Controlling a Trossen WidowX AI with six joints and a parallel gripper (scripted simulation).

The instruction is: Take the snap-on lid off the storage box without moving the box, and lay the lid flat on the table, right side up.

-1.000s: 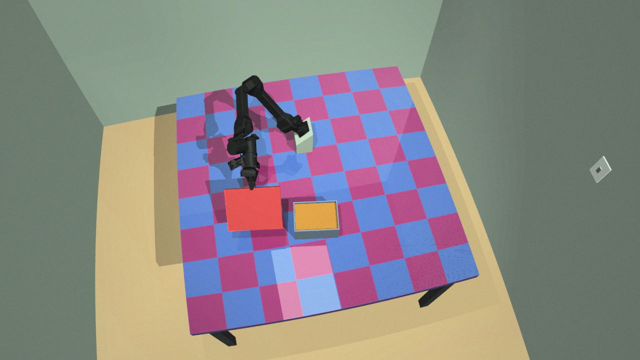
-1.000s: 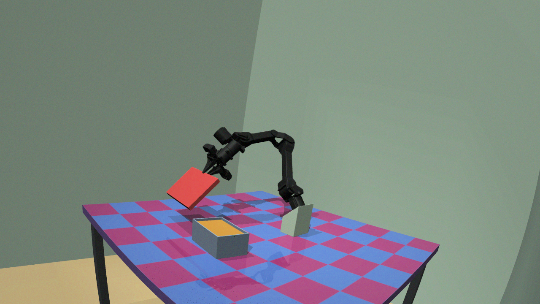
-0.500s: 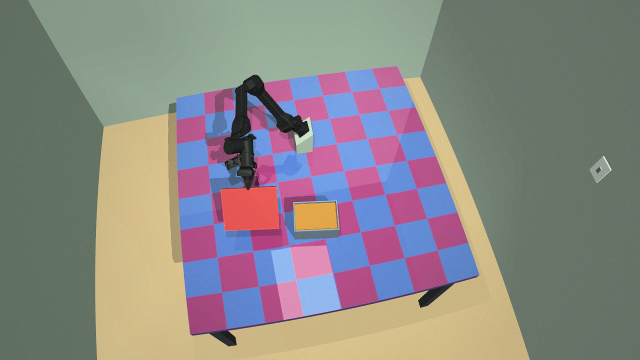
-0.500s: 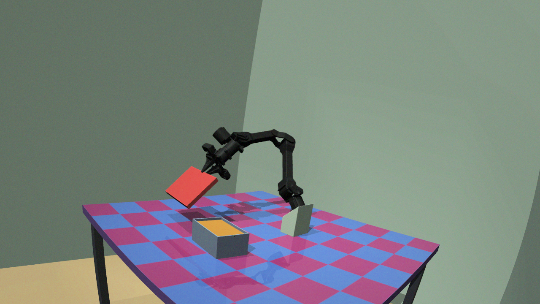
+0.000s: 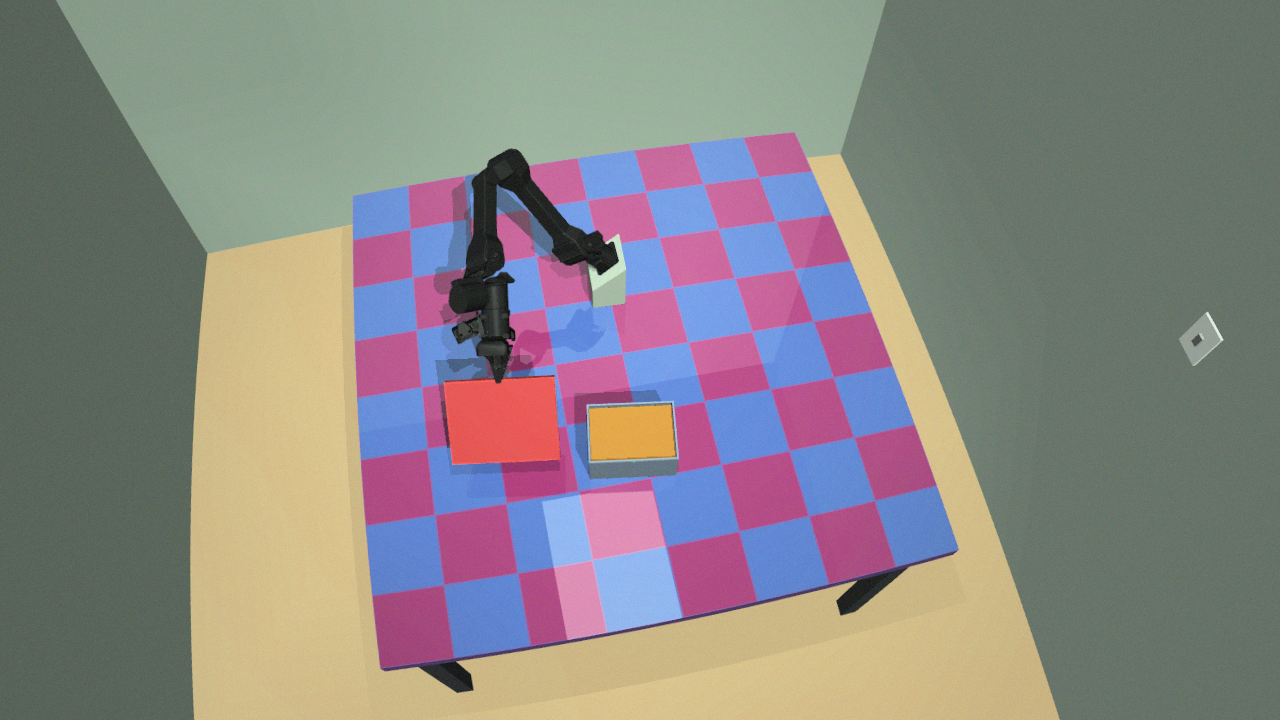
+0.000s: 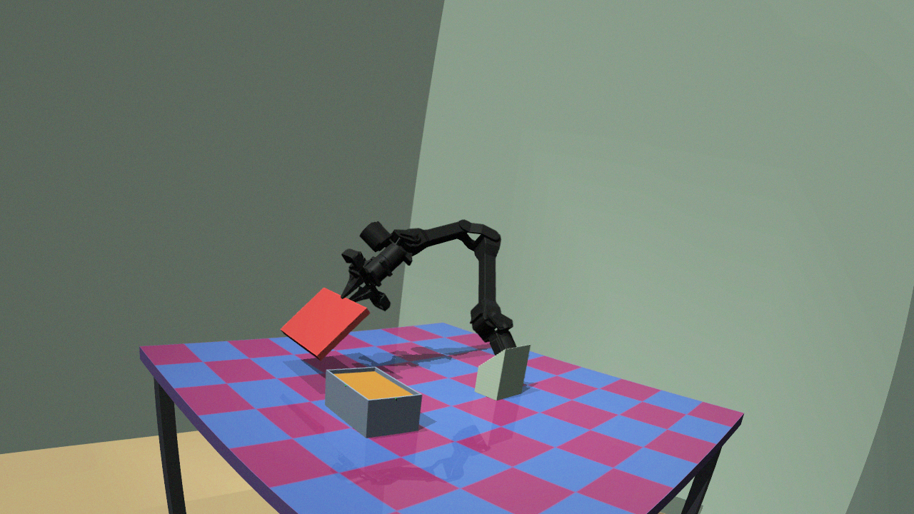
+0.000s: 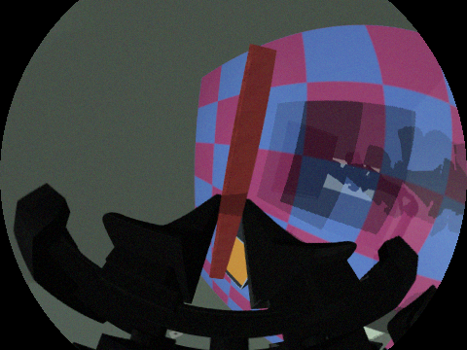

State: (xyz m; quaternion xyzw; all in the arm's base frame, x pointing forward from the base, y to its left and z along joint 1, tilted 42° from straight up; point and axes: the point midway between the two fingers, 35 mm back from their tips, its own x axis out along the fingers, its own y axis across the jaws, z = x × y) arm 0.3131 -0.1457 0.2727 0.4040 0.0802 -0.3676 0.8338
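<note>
Now: the red lid 60 mm ahead of my gripper tip, 50 mm below it and 10 mm to the right of it. Round my gripper tip: grey storage box (260 mm to the left, 170 mm below, 110 mm ahead).
</note>
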